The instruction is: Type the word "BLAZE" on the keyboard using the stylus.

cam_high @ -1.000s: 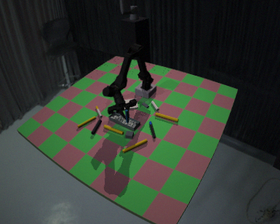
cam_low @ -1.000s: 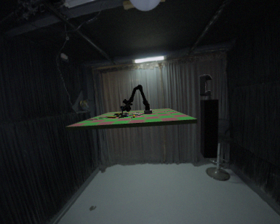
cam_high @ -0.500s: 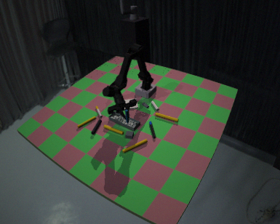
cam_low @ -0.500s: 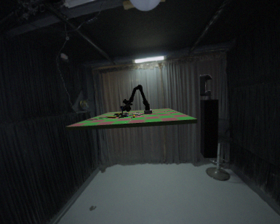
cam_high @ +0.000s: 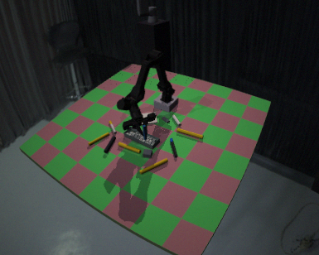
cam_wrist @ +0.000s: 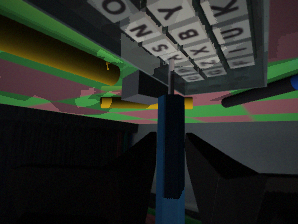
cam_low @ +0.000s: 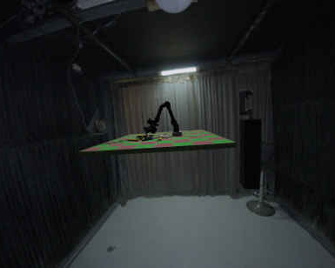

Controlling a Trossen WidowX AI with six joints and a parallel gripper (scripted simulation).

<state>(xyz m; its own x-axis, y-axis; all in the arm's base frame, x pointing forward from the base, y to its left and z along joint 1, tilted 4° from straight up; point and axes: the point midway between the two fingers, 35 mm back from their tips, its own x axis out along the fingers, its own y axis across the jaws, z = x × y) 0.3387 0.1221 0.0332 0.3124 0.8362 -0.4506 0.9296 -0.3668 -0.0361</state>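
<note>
Now: the blue stylus 1 cm below my gripper tip. From my gripper tip the other things lie so: grey block (7 cm to the left, 6 cm below, 5 cm ahead); then stylus tip (5 cm below); then blue-tipped pen (12 cm to the left, 9 cm behind, 6 cm below).
</note>
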